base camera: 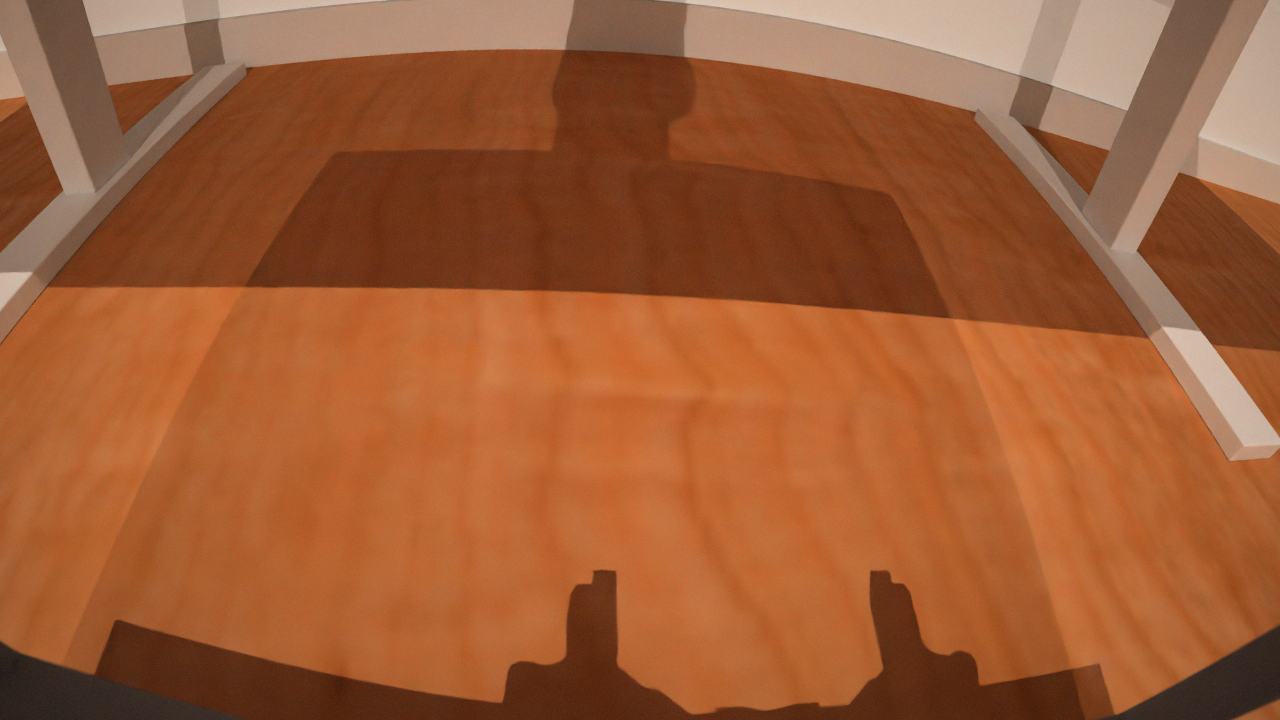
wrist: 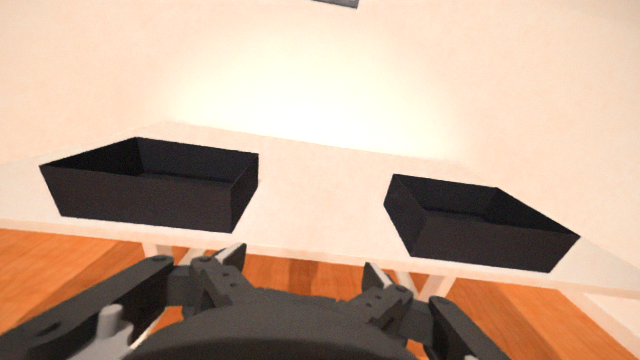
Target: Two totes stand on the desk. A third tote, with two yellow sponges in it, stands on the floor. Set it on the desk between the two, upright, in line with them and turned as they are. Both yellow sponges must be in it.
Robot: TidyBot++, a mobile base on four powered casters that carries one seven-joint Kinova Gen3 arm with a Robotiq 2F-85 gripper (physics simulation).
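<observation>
Two black totes stand upright on the white desk point(wrist: 320, 220) in the wrist view. The left tote point(wrist: 145, 200) is at the left, and the right tote point(wrist: 490, 245) is at the right, with a stretch of desk top between them. The insides that show look dark, with no sponge visible. My gripper point(wrist: 304, 265) is open, with nothing between its fingers, in front of the desk's front edge in that view. The third tote and the yellow sponges do not show in either view.
In the base camera view a left desk leg point(base camera: 67, 98) and a right desk leg point(base camera: 1163, 134) stand on long white feet at either side. The wall's baseboard point(base camera: 402, 31) runs behind them. Shadows of the gripper and desk lie on the wooden floor point(base camera: 537, 429).
</observation>
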